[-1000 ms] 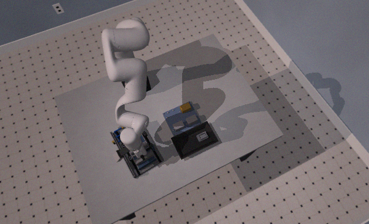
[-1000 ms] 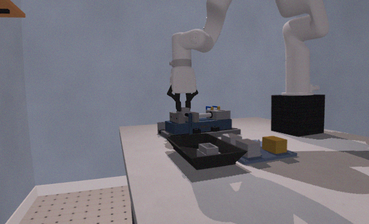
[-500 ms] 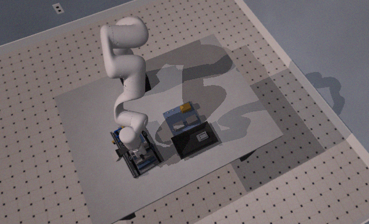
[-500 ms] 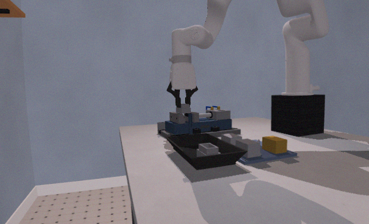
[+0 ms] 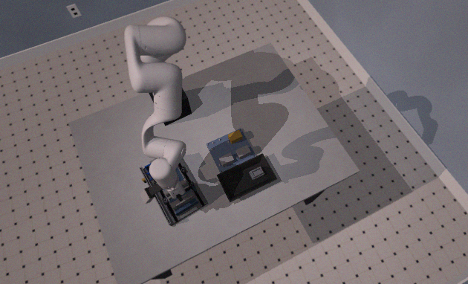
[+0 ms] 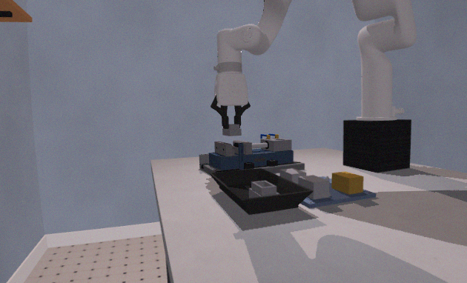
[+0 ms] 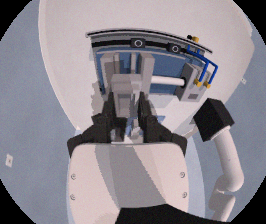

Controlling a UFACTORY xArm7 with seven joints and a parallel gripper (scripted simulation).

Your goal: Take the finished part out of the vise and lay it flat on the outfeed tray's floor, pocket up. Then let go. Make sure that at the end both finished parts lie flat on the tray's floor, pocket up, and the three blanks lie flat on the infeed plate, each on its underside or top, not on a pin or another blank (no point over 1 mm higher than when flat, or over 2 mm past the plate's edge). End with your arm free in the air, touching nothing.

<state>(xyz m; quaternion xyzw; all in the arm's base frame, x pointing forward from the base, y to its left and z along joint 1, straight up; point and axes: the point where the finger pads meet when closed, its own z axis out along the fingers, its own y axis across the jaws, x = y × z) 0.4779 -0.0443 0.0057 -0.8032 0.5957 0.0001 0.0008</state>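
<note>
Now: hand 12 cm above the blue vise, 7 cm past it and 2 cm to the left of it. Also, from my hand: blue plate: 28 cm to the left, 17 cm behind, 16 cm below; yellow block: 31 cm to the left, 22 cm behind, 13 cm below.
</note>
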